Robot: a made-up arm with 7 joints.
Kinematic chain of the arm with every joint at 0, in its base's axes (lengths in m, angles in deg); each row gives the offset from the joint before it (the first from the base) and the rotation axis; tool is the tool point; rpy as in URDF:
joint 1: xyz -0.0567 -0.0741 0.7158 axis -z
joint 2: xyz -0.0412 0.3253 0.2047 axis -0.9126 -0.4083 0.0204
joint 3: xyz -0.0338 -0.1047 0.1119 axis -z
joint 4: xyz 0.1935 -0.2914 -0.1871 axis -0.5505 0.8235 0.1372
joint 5: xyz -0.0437 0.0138 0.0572 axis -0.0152 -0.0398 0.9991
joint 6: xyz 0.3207 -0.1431 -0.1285 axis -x
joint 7: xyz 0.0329 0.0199 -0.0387 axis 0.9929 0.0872 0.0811
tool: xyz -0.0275 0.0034 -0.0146 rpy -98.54 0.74 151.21
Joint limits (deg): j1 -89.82..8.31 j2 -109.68..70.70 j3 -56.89..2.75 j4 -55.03..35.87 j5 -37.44..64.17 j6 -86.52..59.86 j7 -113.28..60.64
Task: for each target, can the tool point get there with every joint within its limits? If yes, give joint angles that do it. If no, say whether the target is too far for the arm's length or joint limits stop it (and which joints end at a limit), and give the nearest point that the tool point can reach.
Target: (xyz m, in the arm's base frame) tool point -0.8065 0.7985 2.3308
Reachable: no: too far | nearest point -0.3624 0.2936 1.4743 | short by 1.089 m
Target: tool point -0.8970 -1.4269 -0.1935
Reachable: no: too far | nearest point -0.7113 -0.3911 0.2493 | short by 1.142 m
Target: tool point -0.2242 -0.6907 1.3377
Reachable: no: joint limits stop it (at a limit: joint 1, joint 3, joint 4, joint 5, joint 6) | nearest point 0.0427 -0.4611 1.2609 | short by 0.360 m
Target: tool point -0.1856 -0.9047 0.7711
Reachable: no: joint limits stop it (at a limit: joint 1, joint 3, joint 4, joint 5, joint 6) | nearest point 0.0523 -0.5288 0.8080 | short by 0.446 m
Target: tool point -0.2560 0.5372 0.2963
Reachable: yes | joints -19.29 -92.78 -6.82 27.38 -7.98 -38.67 -74.23
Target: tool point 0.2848 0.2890 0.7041
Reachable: yes | joints -67.36 -1.92 -15.97 -22.64 -22.61 39.71 -20.55
